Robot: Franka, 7 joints.
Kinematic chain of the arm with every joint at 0, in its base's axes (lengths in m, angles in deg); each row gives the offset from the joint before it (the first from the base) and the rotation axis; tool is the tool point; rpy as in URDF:
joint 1: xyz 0 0 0.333 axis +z
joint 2: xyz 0 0 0 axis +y
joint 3: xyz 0 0 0.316 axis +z
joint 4: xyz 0.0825 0 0 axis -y
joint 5: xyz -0.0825 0 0.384 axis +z
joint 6: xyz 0 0 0 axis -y
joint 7: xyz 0.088 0 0 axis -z
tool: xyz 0 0 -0.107 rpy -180 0 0
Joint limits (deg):
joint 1: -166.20..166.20
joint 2: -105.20..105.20
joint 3: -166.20..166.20
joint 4: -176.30..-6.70
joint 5: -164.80..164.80
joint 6: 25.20..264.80
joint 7: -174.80..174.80
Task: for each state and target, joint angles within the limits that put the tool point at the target. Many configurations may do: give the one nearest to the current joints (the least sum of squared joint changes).
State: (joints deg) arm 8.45 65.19 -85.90 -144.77 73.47 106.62 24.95
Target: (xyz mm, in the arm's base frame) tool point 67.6 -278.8 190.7
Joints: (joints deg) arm 25.69 59.60 -89.92 -161.01 67.46 94.58 24.95
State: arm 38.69 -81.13 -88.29 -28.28 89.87 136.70 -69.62
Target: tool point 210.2 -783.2 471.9
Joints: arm 69.57 -80.03 -88.57 -56.24 89.20 136.12 -69.62
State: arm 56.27 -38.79 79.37 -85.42 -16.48 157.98 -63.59
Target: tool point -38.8 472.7 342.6
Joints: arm 28.48 -15.84 66.46 -142.40 -16.48 143.76 -63.59
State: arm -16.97 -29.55 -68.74 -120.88 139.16 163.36 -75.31
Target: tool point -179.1 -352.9 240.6
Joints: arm -26.54 -27.49 -89.98 -145.26 138.67 170.08 -75.31
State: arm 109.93 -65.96 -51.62 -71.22 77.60 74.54 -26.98
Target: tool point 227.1 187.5 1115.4
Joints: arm 126.96 -17.40 -57.05 -43.98 88.64 120.71 -26.98
